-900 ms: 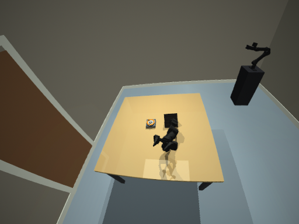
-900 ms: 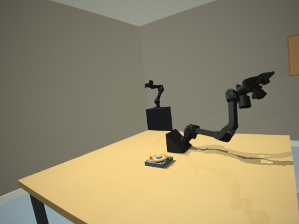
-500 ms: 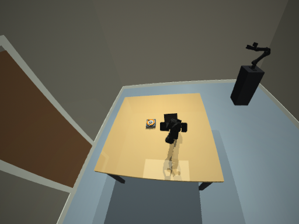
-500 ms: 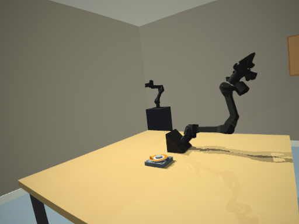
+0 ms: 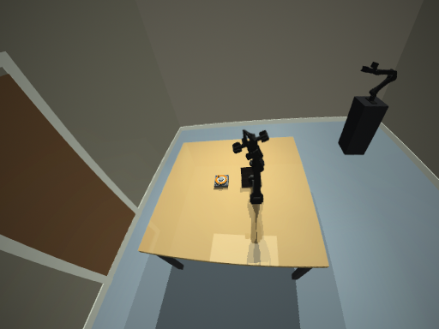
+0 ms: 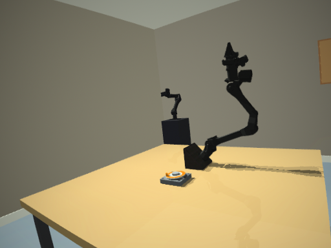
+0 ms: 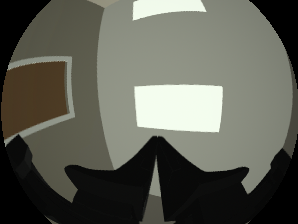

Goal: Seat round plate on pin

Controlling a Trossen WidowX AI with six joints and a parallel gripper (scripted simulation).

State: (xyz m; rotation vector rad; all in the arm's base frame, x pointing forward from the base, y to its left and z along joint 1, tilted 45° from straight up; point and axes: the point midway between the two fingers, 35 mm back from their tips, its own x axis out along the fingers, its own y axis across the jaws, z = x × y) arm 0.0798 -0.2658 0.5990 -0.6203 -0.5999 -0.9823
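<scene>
My gripper tip is now 66 cm above the round plate, 27 cm to the left of it and 27 cm short of it.
</scene>
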